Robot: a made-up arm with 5 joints. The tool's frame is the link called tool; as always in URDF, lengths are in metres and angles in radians.
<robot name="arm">
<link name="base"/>
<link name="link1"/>
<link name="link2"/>
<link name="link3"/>
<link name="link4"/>
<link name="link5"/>
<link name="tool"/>
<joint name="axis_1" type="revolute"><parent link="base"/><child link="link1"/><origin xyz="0 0 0.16"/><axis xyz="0 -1 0"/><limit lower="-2.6" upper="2.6"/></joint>
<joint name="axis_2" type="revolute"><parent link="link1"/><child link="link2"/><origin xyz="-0.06 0.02 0.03"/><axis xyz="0 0 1"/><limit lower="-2.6" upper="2.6"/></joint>
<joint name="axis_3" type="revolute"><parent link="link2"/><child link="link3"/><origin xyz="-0.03 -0.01 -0.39"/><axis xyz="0 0 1"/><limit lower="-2.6" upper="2.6"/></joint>
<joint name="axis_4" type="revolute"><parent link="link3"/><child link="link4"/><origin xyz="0 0.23 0.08"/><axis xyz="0 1 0"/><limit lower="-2.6" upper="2.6"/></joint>
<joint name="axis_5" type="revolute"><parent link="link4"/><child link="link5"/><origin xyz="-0.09 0.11 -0.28"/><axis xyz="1 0 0"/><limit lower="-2.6" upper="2.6"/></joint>
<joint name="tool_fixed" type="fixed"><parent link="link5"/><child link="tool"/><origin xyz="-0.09 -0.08 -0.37"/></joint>
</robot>
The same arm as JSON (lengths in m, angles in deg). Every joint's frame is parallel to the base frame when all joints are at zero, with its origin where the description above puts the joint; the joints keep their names.
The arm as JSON. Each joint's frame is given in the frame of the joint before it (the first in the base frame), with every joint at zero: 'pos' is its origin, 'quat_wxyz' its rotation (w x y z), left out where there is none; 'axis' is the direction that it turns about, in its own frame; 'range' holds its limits. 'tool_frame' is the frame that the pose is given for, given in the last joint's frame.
{"length_unit": "m", "angle_unit": "deg", "joints": [{"joint": "axis_1", "pos": [0.0, 0.0, 0.16], "axis": [0.0, -1.0, 0.0], "range": [-148.97, 148.97]}, {"joint": "axis_2", "pos": [-0.06, 0.02, 0.03], "axis": [0.0, 0.0, 1.0], "range": [-148.97, 148.97]}, {"joint": "axis_3", "pos": [-0.03, -0.01, -0.39], "axis": [0.0, 0.0, 1.0], "range": [-148.97, 148.97]}, {"joint": "axis_4", "pos": [0.0, 0.23, 0.08], "axis": [0.0, 1.0, 0.0], "range": [-148.97, 148.97]}, {"joint": "axis_5", "pos": [-0.09, 0.11, -0.28], "axis": [1.0, 0.0, 0.0], "range": [-148.97, 148.97]}], "tool_frame": {"pos": [-0.09, -0.08, -0.37]}}
